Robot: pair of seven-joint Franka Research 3 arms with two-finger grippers.
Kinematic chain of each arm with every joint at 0, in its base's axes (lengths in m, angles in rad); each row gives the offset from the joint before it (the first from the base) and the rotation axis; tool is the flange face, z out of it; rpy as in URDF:
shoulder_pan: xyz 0 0 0.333 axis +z
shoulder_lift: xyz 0 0 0 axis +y
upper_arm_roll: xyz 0 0 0.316 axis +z
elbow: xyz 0.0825 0 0 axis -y
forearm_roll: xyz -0.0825 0 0.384 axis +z
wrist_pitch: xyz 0 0 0 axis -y
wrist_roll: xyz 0.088 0 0 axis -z
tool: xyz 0 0 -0.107 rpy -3.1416 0 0
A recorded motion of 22 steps. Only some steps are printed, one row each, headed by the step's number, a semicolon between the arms.
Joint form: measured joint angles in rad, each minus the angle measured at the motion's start. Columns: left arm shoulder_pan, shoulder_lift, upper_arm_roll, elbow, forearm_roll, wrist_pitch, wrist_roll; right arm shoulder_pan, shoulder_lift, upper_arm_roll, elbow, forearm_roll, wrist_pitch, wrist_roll.
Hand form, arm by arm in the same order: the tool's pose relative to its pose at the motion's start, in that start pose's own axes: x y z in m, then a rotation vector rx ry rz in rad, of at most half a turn. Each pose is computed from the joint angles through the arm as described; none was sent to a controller.
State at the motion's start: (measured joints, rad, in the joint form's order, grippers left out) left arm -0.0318 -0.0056 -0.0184 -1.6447 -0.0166 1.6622 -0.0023; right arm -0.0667 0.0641 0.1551 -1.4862 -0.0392 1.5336 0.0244
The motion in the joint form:
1: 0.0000 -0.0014 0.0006 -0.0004 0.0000 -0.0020 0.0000; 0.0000 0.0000 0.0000 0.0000 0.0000 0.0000 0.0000
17: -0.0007 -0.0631 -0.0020 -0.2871 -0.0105 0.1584 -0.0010; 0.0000 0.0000 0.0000 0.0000 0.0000 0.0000 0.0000
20: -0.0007 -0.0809 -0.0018 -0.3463 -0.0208 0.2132 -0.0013; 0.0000 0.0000 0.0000 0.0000 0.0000 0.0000 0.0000
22: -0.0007 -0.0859 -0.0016 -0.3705 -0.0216 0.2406 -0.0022; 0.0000 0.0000 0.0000 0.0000 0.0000 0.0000 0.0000
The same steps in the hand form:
1: -0.0006 -0.0003 -0.0004 0.0000 -0.0010 -0.0006; 0.0000 0.0000 0.0000 0.0000 0.0000 0.0000
17: -0.0265 0.0007 0.0884 -0.0079 -0.0656 -0.0049; 0.0000 0.0000 0.0000 0.0000 0.0000 0.0000
20: -0.0327 0.0009 0.1023 -0.0170 -0.0522 -0.0099; 0.0000 0.0000 0.0000 0.0000 0.0000 0.0000
22: -0.0346 0.0006 0.1088 -0.0174 -0.0440 -0.0121; 0.0000 0.0000 0.0000 0.0000 0.0000 0.0000

